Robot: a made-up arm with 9 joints. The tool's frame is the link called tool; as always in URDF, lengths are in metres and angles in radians. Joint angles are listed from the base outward. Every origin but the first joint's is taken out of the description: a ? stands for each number. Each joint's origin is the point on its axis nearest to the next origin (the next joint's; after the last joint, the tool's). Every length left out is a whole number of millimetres.
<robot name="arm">
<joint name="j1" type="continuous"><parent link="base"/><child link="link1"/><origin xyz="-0.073 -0.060 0.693" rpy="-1.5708 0.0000 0.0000"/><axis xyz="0 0 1"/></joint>
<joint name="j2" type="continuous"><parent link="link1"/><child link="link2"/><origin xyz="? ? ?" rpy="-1.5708 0.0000 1.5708"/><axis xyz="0 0 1"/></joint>
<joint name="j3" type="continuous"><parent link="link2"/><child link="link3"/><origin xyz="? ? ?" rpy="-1.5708 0.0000 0.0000"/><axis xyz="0 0 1"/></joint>
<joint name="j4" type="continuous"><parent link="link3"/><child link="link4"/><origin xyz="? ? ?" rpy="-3.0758 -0.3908 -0.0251"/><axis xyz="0 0 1"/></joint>
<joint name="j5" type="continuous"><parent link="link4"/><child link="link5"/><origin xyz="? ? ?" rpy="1.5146 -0.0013 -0.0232"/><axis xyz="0 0 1"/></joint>
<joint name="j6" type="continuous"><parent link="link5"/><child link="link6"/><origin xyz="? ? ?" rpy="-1.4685 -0.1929 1.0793"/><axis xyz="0 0 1"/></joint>
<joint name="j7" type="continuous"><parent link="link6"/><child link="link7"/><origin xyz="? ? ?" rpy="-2.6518 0.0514 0.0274"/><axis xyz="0 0 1"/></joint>
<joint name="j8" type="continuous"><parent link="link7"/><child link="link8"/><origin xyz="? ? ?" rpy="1.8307 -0.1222 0.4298"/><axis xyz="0 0 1"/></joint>
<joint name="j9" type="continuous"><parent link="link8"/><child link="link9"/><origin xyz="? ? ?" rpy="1.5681 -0.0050 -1.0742"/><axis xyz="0 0 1"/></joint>
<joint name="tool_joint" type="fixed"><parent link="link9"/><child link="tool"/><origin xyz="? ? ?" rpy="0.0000 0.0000 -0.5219"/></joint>
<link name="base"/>
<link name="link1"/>
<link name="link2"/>
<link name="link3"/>
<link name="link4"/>
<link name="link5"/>
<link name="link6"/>
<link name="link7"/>
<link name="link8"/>
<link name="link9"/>
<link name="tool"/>
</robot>
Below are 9 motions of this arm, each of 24 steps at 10 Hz.
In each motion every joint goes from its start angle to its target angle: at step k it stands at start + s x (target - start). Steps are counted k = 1, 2, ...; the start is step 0. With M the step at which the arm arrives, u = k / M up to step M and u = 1 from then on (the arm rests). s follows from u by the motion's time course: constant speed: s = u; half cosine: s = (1 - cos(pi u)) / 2; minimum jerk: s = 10 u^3 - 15 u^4 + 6 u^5.
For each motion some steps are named. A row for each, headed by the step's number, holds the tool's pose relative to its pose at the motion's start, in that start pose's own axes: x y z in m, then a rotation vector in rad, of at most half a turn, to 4 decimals.
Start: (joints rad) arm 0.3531 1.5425 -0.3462 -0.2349 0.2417 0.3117 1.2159 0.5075 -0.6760
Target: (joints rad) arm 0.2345 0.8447 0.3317 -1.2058 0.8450 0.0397 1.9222 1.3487 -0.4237
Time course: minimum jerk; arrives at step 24
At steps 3, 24:
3: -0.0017 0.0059 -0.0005 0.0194 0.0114 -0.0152
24: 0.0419 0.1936 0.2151 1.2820 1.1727 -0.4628

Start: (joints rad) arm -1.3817 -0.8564 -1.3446 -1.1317 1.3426 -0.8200 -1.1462 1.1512 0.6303
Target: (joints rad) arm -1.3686 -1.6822 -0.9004 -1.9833 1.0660 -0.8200 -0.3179 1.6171 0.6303
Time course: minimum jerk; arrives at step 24
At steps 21, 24:
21: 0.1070 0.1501 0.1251 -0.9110 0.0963 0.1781
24: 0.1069 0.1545 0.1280 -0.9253 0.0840 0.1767

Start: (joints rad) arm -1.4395 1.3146 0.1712 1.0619 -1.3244 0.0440 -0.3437 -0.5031 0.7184
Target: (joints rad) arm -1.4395 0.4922 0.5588 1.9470 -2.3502 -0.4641 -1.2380 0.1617 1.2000
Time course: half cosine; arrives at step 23
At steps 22, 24:
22: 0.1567 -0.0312 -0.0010 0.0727 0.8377 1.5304
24: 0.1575 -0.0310 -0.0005 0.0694 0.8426 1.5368

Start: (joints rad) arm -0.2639 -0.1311 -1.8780 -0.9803 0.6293 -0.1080 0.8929 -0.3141 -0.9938
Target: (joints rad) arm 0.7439 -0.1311 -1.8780 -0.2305 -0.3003 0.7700 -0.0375 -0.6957 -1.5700
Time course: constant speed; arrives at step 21
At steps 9, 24:
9: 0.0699 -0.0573 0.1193 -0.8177 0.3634 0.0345
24: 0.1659 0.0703 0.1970 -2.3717 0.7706 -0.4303

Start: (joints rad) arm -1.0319 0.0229 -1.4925 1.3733 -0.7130 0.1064 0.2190 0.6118 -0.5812
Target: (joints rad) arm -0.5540 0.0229 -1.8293 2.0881 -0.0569 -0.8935 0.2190 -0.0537 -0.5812
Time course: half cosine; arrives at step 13
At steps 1, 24:
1: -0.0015 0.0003 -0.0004 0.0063 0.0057 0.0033
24: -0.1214 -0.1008 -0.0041 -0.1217 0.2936 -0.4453

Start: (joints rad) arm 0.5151 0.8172 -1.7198 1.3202 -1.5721 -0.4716 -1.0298 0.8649 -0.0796
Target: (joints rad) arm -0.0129 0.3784 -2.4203 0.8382 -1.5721 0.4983 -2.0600 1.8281 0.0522
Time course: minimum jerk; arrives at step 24
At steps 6, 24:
6: -0.0110 -0.0007 -0.0185 -0.1174 0.1552 0.1263
24: -0.1929 -0.0457 -0.1412 -0.7992 1.3910 1.2904

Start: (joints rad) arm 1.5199 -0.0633 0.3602 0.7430 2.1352 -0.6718 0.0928 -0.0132 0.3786
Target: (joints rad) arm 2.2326 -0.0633 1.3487 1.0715 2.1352 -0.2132 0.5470 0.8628 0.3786
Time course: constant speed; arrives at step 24
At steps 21, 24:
21: -0.0679 0.0060 -0.0223 -0.1760 0.7520 0.0106
24: -0.0818 0.0061 -0.0241 -0.2051 0.8559 0.0097

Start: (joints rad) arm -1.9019 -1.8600 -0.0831 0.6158 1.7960 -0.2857 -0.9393 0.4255 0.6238
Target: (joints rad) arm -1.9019 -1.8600 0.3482 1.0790 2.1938 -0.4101 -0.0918 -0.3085 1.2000
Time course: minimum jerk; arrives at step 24
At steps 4, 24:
4: 0.0028 -0.0010 0.0037 -0.0195 -0.0491 0.0046
24: 0.0271 0.0177 0.0882 -0.8277 -1.1532 -0.0263

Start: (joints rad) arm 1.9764 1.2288 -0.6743 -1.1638 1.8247 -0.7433 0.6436 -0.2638 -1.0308
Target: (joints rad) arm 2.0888 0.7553 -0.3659 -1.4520 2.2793 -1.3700 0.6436 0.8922 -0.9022
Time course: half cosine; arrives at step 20
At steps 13, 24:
13: -0.0972 -0.0066 0.0385 -0.9969 0.5543 -0.0774
24: -0.1264 -0.0161 0.0687 -1.3782 0.7892 -0.0119

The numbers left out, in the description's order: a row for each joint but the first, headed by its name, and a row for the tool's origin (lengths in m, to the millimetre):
j2: 0.004 0.079 0.000
j3: -0.011 0.002 0.000
j4: -0.019 -0.060 0.000
j5: 0.001 -0.018 0.000
j6: 0.135 -0.127 0.000
j7: 0.120 0.043 0.000
j8: -0.008 -0.044 0.000
j9: 0.017 -0.051 0.000
tool: 0.017 -0.037 0.000

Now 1 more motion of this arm.
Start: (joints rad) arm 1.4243 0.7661 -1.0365 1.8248 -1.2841 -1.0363 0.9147 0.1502 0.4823
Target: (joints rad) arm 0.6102 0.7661 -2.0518 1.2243 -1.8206 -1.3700 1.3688 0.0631 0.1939
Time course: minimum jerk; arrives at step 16
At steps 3, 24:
3: 0.0073 -0.0035 0.0019 -0.0088 -0.0489 -0.0487
24: 0.1209 -0.1037 0.0705 0.0303 -0.9915 -1.3179

